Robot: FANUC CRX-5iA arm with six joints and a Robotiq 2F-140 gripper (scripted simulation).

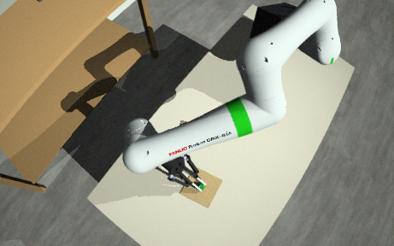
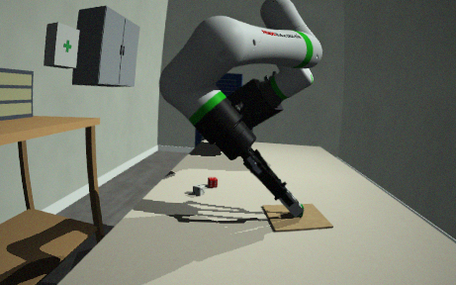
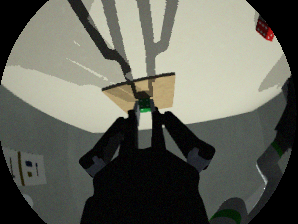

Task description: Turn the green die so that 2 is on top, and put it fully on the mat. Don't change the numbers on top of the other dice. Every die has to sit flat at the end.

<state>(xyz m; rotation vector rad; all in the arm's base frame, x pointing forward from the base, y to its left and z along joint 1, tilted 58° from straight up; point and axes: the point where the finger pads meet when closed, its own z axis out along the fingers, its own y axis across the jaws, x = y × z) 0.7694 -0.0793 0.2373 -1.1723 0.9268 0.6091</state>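
My gripper is now 20 mm to the right of the green die and 20 mm above it. From my hand the other things lie so: red die (160 mm behind, 230 mm to the right, 30 mm below); then mat (20 mm to the left, 40 mm below); then grey die (80 mm behind, 250 mm to the right, 30 mm below).
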